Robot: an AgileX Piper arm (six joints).
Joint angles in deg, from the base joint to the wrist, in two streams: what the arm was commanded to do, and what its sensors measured. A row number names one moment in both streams.
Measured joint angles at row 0:
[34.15, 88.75, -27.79, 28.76, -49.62, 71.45]
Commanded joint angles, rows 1 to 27:
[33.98, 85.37, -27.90, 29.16, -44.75, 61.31]
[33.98, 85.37, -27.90, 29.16, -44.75, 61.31]
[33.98, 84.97, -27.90, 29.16, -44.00, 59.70]
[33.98, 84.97, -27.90, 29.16, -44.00, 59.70]
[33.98, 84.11, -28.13, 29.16, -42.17, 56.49]
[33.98, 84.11, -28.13, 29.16, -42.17, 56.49]
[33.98, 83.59, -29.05, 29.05, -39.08, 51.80]
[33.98, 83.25, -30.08, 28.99, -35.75, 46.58]
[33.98, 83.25, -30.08, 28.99, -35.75, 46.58]
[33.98, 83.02, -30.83, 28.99, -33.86, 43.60]
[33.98, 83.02, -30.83, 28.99, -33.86, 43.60]
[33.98, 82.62, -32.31, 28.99, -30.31, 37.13]
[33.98, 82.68, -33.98, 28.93, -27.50, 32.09]
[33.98, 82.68, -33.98, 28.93, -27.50, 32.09]
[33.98, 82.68, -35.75, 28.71, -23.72, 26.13]
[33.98, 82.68, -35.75, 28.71, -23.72, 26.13]
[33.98, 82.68, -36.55, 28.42, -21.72, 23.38]
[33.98, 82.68, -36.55, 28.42, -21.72, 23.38]
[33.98, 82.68, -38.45, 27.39, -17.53, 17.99]
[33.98, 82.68, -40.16, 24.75, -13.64, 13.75]
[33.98, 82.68, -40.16, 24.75, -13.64, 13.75]
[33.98, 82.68, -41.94, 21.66, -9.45, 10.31]
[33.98, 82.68, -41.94, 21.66, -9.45, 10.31]
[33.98, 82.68, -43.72, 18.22, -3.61, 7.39]
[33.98, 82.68, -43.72, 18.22, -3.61, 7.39]
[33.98, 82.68, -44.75, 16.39, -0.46, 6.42]
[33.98, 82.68, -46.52, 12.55, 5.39, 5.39]
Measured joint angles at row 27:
[34.15, 83.08, -44.06, 18.16, -3.15, 8.71]
